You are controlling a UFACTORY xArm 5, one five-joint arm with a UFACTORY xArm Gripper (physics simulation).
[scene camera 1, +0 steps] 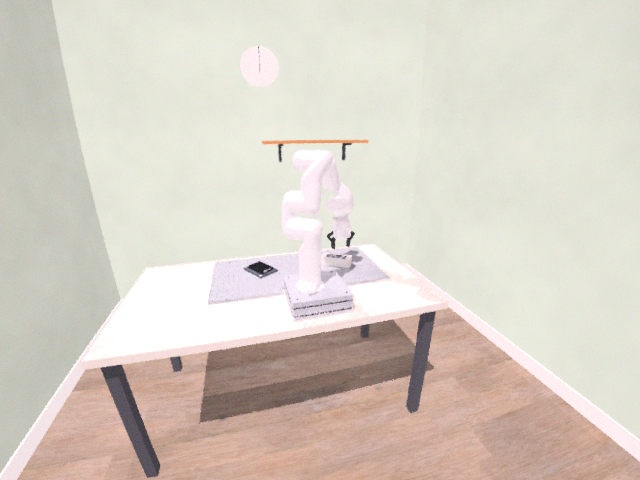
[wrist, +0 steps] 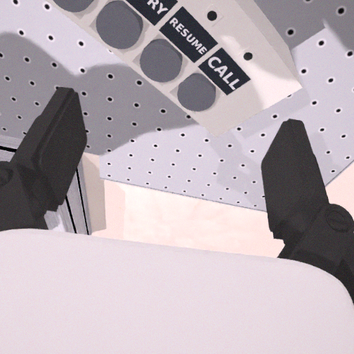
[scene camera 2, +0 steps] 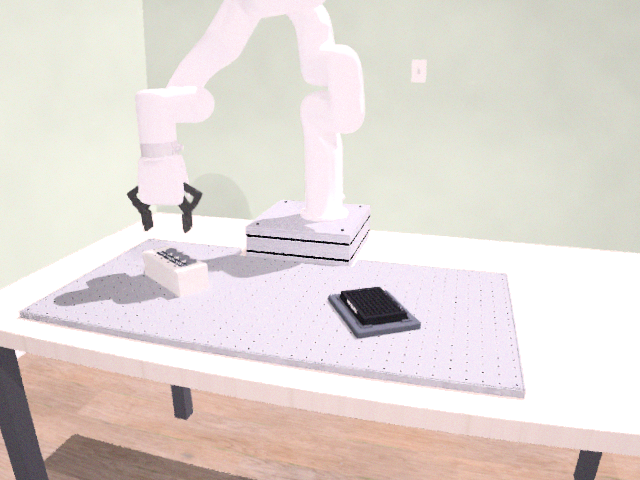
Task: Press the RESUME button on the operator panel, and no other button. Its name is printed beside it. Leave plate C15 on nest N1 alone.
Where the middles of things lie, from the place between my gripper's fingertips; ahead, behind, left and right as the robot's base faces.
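Scene:
My gripper is 8 cm above the operator panel (wrist: 244, 56), 2 cm short of it and 2 cm to the right of it. The black plate C15 (scene camera 2: 372, 305) is 9 cm below my gripper, 1 cm behind it and 46 cm to the left of it, and the dark grey nest N1 (scene camera 2: 348, 317) is 10 cm below my gripper, 1 cm behind it and 46 cm to the left of it.

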